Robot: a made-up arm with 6 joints.
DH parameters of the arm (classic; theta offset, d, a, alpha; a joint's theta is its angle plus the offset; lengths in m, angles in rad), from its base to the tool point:
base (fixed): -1.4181 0 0.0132 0
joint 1: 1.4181 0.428 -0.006 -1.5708
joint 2: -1.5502 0 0.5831 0
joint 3: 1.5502 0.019 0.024 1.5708
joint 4: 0 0.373 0.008 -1.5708
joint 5: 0 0.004 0.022 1.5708
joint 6: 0.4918 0 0.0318 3.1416
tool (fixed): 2.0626 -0.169 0 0
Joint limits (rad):
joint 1: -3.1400..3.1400
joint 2: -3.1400..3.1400
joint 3: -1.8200..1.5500
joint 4: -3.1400..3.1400
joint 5: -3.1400..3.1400
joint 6: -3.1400..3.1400
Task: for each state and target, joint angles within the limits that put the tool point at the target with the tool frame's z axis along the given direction. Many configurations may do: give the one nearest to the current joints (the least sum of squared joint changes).
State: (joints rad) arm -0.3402 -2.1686 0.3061 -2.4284 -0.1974 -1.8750
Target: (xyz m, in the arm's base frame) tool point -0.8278 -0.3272 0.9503 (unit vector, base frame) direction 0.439 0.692 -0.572
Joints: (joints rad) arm 0.2541 -1.3583 0.7702 -1.8834 0.6290 -1.9074
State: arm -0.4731 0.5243 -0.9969 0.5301 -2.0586 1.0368
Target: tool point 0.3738 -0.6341 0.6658 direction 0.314 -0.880 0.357
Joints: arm -1.1310 1.4313 -0.5630 -0.2691 -2.7941 1.1007
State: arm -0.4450 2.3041 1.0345 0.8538 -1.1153 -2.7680
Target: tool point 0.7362 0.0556 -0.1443 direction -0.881 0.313 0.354
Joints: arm 0.1926 1.7897 1.1410 0.5885 -1.0301 -2.7955
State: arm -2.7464 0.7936 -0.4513 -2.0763 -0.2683 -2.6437
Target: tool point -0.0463 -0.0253 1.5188 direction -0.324 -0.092 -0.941
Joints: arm -3.1400 0.2571 -0.4359 -2.5988 0.1781 -3.1244
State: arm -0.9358 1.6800 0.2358 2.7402 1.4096 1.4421
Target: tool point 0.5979 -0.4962 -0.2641 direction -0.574 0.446 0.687
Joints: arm -0.6624 1.9476 0.8661 3.1388 0.4857 1.4361
